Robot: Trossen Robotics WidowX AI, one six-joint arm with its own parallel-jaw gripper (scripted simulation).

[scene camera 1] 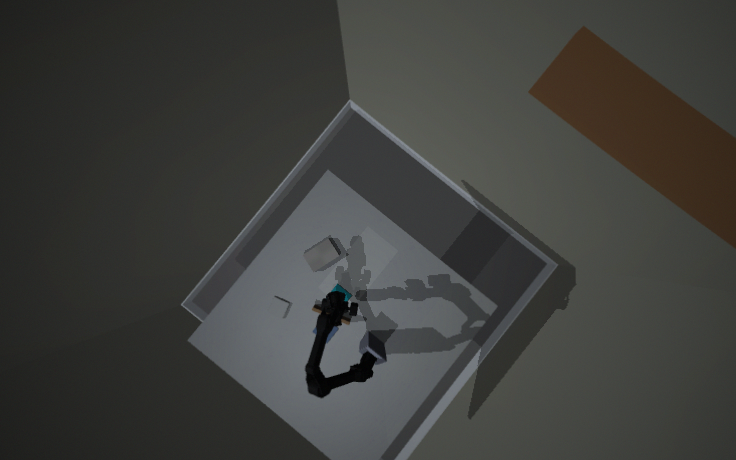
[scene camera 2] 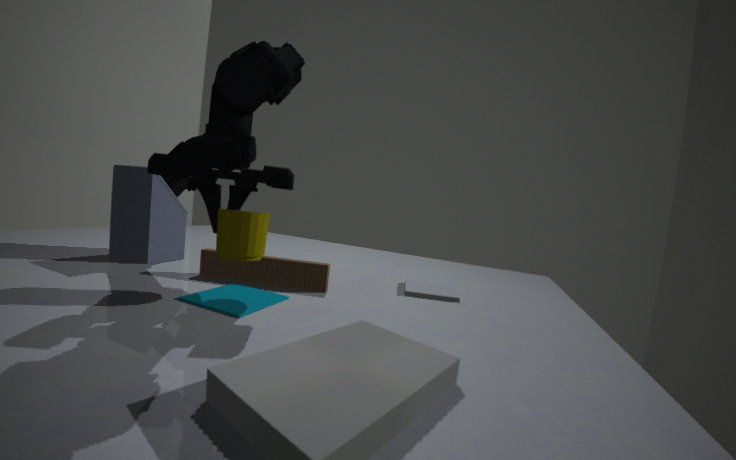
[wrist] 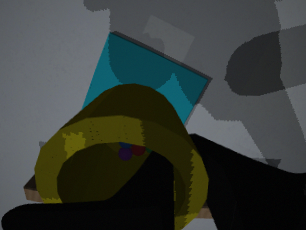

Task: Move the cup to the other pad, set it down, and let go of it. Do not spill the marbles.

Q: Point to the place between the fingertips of my gripper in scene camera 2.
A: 221,233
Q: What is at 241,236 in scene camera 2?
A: A yellow cup.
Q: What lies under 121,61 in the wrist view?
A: A teal pad.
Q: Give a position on a teal pad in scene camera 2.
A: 237,300
